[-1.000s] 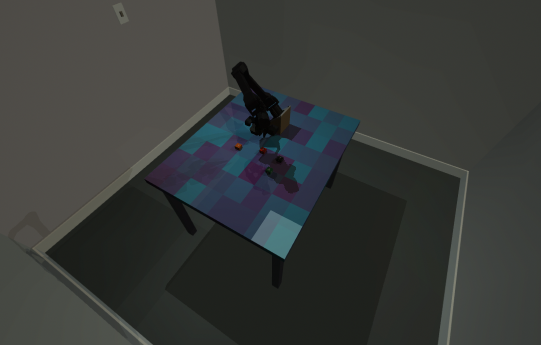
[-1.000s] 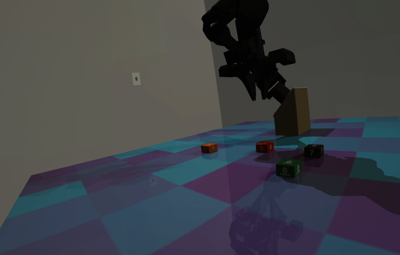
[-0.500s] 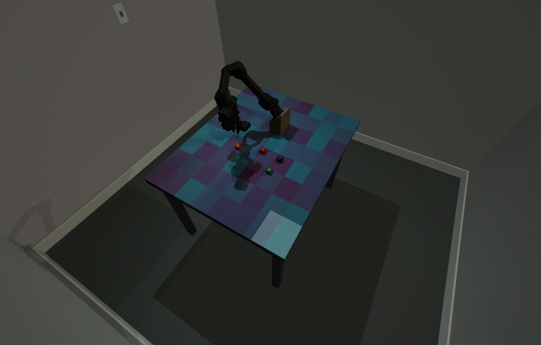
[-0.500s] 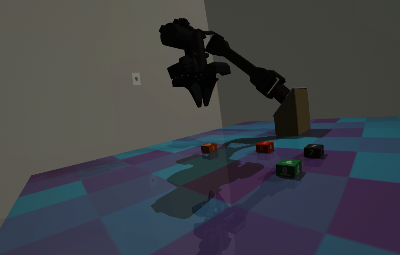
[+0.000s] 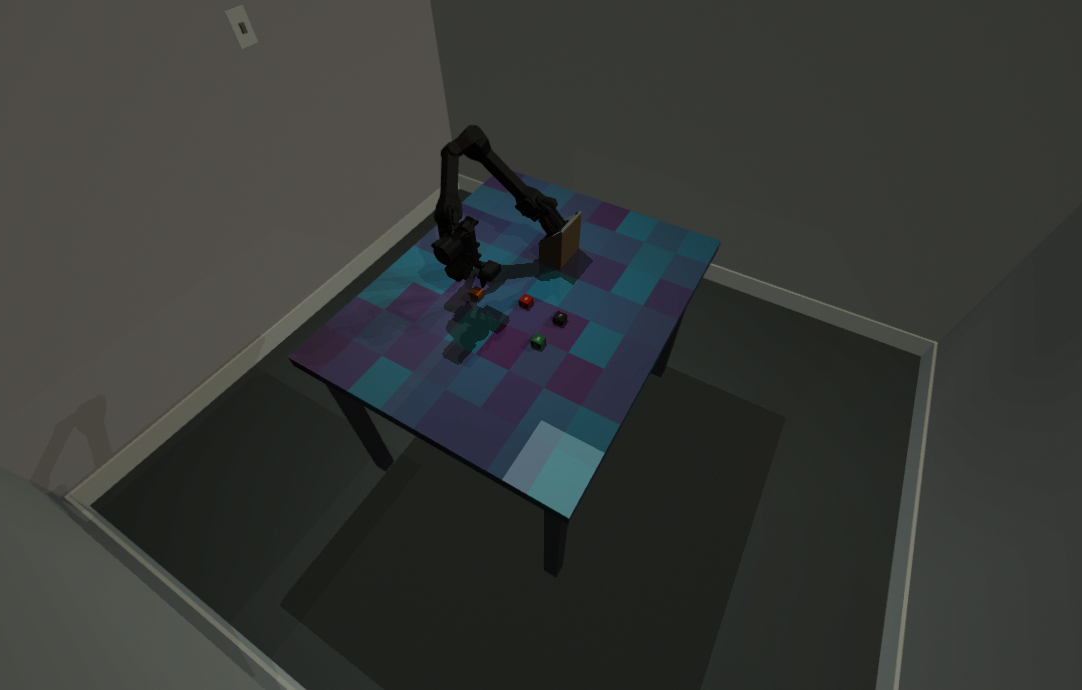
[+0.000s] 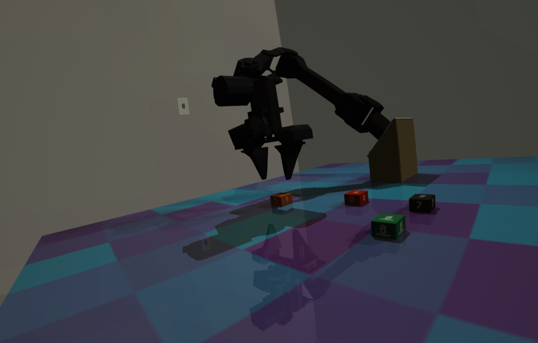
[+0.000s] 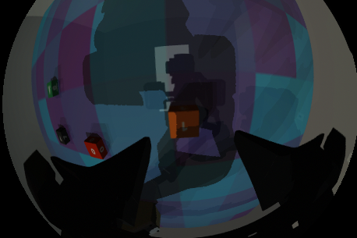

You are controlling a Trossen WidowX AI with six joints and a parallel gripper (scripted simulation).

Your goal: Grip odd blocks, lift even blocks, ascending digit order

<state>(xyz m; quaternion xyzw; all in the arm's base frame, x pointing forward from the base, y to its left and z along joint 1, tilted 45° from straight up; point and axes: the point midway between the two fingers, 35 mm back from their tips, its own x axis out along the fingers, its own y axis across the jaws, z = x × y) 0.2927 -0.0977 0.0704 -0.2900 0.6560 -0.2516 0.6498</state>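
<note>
The orange block is 40 mm below my gripper tip and 10 mm to the left of it. From my gripper tip the other things lie so: green block 270 mm to the left, 50 mm ahead, 40 mm below; then black block 280 mm to the left, 60 mm behind, 40 mm below; then red block 150 mm to the left, 60 mm behind, 40 mm below.
</note>
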